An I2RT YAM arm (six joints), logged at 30 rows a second.
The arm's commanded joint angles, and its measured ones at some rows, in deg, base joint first. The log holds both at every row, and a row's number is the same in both.
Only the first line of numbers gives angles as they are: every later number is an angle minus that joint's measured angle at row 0.
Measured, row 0:
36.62, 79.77, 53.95, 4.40, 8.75, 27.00
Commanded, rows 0 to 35:
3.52, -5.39, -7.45, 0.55, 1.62, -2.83
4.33, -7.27, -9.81, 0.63, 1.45, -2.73
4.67, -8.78, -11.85, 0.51, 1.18, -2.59
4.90, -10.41, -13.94, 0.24, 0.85, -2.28
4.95, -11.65, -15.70, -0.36, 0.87, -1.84
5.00, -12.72, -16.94, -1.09, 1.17, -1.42
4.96, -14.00, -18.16, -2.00, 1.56, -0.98
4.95, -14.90, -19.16, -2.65, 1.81, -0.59
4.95, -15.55, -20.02, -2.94, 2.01, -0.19
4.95, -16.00, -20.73, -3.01, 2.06, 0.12
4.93, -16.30, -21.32, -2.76, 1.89, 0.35
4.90, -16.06, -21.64, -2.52, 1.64, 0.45
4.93, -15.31, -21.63, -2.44, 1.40, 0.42
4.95, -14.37, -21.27, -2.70, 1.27, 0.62
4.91, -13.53, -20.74, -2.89, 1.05, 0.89
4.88, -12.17, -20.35, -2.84, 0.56, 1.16
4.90, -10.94, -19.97, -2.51, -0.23, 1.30
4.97, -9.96, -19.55, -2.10, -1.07, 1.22
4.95, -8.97, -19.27, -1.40, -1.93, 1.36
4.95, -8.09, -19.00, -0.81, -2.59, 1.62
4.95, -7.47, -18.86, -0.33, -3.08, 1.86
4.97, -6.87, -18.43, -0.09, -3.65, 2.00
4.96, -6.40, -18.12, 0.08, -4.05, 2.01
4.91, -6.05, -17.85, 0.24, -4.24, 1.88
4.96, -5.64, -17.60, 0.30, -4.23, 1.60
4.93, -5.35, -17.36, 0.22, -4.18, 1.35
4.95, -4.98, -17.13, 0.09, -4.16, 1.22
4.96, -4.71, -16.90, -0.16, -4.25, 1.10
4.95, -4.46, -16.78, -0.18, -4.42, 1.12
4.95, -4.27, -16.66, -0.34, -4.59, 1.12
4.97, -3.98, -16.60, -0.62, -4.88, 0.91
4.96, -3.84, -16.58, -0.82, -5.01, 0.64
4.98, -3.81, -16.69, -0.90, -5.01, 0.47
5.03, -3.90, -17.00, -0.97, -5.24, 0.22
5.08, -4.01, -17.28, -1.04, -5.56, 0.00
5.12, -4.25, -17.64, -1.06, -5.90, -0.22
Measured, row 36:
4.96, -4.27, -17.68, -0.80, -4.85, 0.55
